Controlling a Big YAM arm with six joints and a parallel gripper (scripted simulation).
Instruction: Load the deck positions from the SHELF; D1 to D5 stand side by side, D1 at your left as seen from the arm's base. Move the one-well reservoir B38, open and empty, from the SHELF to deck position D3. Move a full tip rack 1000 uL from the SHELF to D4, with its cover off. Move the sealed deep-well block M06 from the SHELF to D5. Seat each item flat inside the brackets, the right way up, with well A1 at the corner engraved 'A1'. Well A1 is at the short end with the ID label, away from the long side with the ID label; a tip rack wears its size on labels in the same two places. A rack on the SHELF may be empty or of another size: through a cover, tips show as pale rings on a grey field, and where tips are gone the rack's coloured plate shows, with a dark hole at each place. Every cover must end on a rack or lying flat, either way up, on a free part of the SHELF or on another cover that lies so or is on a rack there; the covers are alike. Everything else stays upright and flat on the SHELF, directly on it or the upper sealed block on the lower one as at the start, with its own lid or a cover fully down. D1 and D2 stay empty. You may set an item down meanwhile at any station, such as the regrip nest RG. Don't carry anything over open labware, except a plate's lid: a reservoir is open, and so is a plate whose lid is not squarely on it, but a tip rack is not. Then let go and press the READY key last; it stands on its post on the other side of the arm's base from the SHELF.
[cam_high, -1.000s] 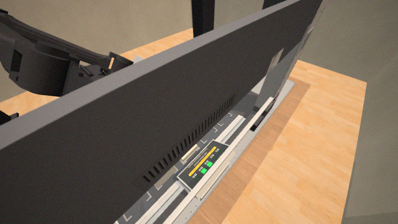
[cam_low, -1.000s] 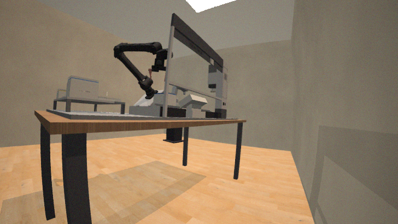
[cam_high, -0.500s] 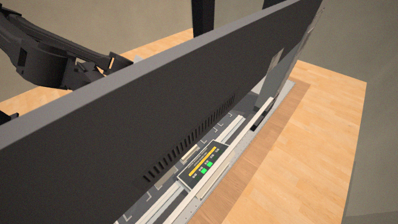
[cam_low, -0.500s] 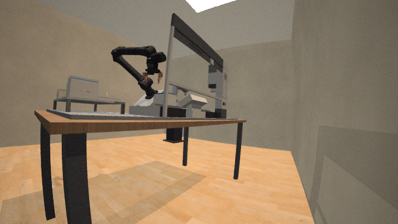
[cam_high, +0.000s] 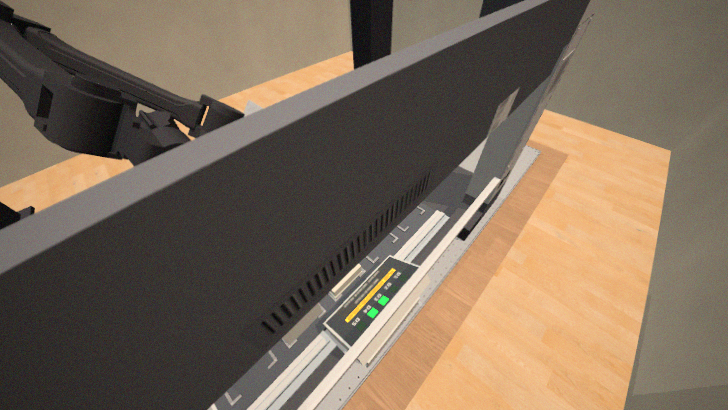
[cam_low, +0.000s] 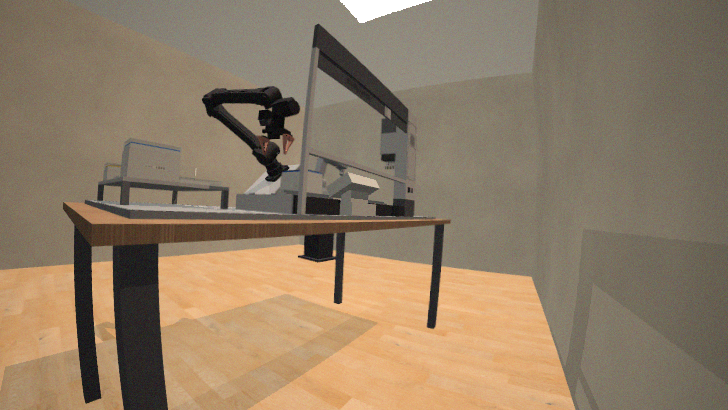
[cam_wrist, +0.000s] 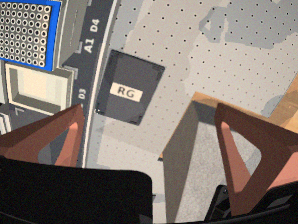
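My gripper is now 34 cm to the left of the pale sealed deep-well block, 15 cm past it and 11 cm above it. Also, from my hand: regrip nest rg: 23 cm below, 12 cm to the left; rg label: 23 cm below, 12 cm to the left; cream one-well reservoir: 17 cm below, 15 cm ahead, 14 cm to the left.
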